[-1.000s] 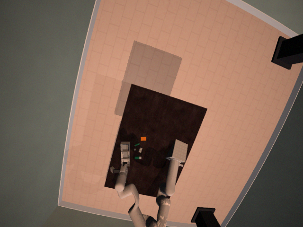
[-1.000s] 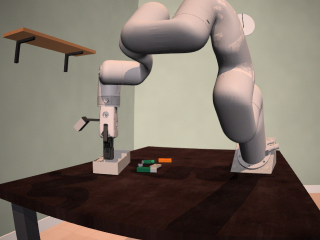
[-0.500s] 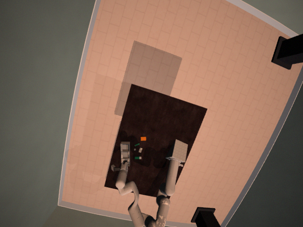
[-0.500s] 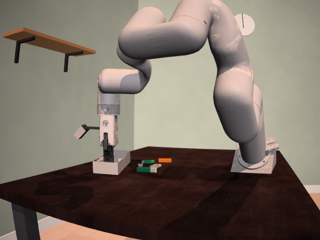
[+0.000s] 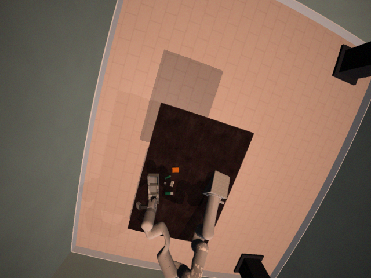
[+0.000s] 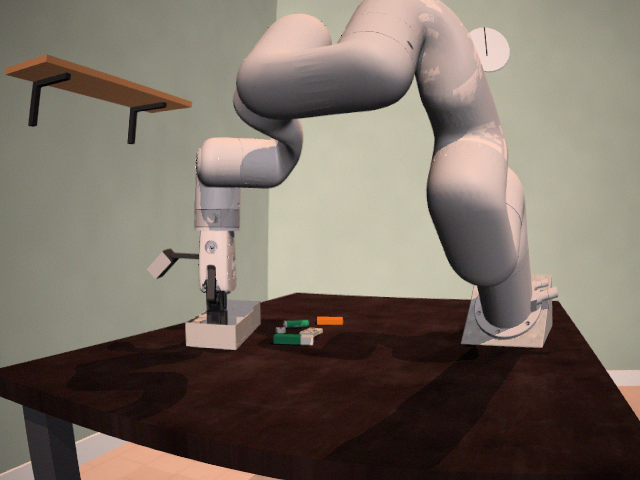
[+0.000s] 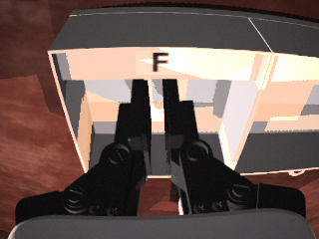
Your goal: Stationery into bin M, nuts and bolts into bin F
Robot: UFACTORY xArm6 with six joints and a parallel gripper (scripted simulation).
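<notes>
Right now my hand is 28 cm to the left of the orange block, 12 cm past it and 3 cm above it. Also, from my hand: green block: 12 cm behind, 6 cm to the right, 3 cm below; pale double bin: 8 cm to the right, 2 cm ahead, 1 cm below; steel nut: 14 cm to the right, 6 cm behind, 3 cm below.
</notes>
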